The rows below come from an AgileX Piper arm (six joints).
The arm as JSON. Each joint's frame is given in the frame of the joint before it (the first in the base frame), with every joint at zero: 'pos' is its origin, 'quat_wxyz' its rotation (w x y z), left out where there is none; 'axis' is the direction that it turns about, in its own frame. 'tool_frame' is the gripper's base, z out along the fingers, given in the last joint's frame.
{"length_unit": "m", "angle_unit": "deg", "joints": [
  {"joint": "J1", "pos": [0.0, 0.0, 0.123], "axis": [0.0, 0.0, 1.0]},
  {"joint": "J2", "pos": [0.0, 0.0, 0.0], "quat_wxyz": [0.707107, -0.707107, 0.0, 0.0], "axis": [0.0, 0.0, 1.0]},
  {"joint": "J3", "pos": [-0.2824, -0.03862, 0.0], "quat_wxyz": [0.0, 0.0, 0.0, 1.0], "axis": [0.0, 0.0, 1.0]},
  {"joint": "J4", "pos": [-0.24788, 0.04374, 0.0], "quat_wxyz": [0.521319, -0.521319, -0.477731, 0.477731], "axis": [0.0, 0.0, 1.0]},
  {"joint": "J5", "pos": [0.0, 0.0, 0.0], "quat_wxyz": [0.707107, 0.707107, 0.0, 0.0], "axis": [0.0, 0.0, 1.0]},
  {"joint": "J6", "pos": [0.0, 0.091, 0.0], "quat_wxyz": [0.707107, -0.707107, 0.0, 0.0], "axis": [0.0, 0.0, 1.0]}
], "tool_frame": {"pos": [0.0, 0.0, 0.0], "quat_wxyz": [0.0, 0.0, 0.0, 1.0]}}
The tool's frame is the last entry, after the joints.
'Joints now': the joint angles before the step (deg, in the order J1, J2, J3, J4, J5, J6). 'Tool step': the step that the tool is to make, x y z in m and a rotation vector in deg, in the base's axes. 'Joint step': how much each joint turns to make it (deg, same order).
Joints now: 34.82, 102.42, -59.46, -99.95, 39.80, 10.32
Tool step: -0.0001, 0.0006, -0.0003, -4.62, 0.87, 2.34
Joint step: 0.01, 0.00, 0.00, 0.00, -0.39, -5.23
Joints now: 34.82, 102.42, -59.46, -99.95, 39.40, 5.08
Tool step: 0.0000, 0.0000, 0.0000, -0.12, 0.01, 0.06
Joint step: 0.00, 0.00, 0.00, -0.02, 0.00, -0.12
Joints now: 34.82, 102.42, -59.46, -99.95, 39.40, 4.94
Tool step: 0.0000, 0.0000, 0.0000, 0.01, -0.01, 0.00
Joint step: 0.00, 0.00, 0.00, -0.02, 0.00, 0.03
